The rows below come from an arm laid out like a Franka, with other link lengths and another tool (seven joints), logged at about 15 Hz.
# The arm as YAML. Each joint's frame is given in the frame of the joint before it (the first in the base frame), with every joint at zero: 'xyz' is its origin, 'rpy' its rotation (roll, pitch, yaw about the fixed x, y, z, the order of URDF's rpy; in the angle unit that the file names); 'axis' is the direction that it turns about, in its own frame. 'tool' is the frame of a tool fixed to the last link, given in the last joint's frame.
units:
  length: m
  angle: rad
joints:
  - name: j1
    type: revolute
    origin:
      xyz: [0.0, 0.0, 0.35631]
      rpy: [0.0, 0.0, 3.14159]
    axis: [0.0, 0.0, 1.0]
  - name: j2
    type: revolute
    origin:
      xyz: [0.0, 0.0, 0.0]
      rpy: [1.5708, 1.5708, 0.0]
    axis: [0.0, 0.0, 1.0]
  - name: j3
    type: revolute
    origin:
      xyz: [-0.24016, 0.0, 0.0]
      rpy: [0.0, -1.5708, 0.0]
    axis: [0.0, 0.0, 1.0]
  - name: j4
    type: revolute
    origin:
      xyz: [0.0, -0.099, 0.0]
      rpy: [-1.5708, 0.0, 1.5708]
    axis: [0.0, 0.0, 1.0]
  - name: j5
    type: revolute
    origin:
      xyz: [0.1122, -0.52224, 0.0]
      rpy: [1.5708, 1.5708, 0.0]
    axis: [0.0, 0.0, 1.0]
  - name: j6
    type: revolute
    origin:
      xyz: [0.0, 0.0, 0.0]
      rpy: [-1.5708, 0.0, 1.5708]
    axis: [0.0, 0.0, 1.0]
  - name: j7
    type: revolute
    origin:
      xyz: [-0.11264, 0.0, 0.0]
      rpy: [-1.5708, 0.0, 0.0]
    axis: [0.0, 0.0, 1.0]
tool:
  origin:
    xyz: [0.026, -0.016, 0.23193]
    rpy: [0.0, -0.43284, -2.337]
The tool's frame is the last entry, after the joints.
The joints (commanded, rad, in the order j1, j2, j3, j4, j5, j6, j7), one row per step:
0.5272 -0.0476 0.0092 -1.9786 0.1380 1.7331 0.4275
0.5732 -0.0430 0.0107 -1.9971 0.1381 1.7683 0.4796
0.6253 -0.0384 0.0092 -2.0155 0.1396 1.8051 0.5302
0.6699 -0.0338 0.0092 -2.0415 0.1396 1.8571 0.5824
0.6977 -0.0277 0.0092 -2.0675 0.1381 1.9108 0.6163
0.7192 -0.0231 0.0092 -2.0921 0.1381 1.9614 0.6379
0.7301 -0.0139 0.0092 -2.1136 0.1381 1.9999 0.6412
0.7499 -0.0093 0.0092 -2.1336 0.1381 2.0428 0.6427
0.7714 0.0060 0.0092 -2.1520 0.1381 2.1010 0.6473
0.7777 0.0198 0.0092 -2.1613 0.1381 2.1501 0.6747
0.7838 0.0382 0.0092 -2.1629 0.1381 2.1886 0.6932
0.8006 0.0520 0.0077 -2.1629 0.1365 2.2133 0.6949
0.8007 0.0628 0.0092 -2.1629 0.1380 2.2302 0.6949
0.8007 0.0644 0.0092 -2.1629 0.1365 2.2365 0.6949
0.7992 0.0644 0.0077 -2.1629 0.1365 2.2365 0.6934
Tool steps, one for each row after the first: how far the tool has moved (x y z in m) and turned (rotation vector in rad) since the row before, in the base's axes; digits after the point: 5 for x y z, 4 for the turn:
-0.01632 0.02752 -0.01196 -0.0072 -0.0101 -0.0077
-0.01890 0.02865 -0.01175 -0.0038 -0.0107 -0.0040
-0.01686 0.02474 -0.01535 -0.0003 -0.0178 -0.0131
-0.01000 0.01506 -0.01616 0.0036 -0.0186 -0.0115
-0.00788 0.01142 -0.01431 0.0077 -0.0174 -0.0059
-0.00509 0.00409 -0.01615 0.0026 -0.0071 0.0030
-0.00776 0.00938 -0.01184 0.0098 -0.0151 0.0133
-0.00715 0.01118 -0.01685 0.0131 -0.0199 0.0102
0.00070 0.00601 -0.01097 0.0124 -0.0192 -0.0265
0.00051 0.00569 -0.01034 0.0091 -0.0136 -0.0166
-0.00519 0.00833 -0.00742 0.0053 -0.0096 0.0118
0.00041 0.00165 -0.00594 0.0043 -0.0041 -0.0012
0.00101 0.00052 -0.00060 0.0022 -0.0044 0.0002
0.00157 -0.00142 -0.00001 0.0000 -0.0002 -0.0015

